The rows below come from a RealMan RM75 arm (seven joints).
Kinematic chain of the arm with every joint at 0, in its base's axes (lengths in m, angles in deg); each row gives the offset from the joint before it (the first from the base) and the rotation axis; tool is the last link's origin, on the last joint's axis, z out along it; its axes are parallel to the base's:
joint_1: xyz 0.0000 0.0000 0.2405 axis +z
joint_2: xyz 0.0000 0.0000 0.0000 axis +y
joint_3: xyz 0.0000 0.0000 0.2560 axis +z
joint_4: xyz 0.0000 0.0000 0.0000 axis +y
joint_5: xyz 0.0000 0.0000 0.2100 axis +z
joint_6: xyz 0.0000 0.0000 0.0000 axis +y
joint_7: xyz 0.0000 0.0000 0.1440 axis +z
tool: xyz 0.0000 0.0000 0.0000
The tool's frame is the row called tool.
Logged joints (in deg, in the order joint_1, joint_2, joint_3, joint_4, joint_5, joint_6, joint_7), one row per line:
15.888, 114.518, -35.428, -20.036, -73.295, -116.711, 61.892
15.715, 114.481, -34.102, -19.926, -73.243, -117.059, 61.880
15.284, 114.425, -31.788, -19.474, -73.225, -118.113, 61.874
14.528, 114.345, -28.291, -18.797, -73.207, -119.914, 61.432
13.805, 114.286, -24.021, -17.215, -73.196, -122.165, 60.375
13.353, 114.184, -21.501, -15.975, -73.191, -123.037, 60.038
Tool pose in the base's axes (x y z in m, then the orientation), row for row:
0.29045, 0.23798, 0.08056, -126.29, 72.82, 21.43
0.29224, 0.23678, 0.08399, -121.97, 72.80, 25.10
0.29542, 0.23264, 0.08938, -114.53, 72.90, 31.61
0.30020, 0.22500, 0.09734, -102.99, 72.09, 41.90
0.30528, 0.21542, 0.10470, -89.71, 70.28, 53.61
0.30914, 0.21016, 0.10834, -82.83, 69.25, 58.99
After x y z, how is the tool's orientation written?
As angles about the fixed x, y, z axes (roll, pitch, yaw), in degrees.
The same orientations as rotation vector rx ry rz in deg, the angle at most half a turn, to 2 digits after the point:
-117.30, 20.18, 91.30
-115.84, 19.78, 91.39
-113.32, 19.16, 91.96
-109.49, 17.58, 92.53
-104.50, 15.56, 93.28
-101.35, 15.25, 93.55

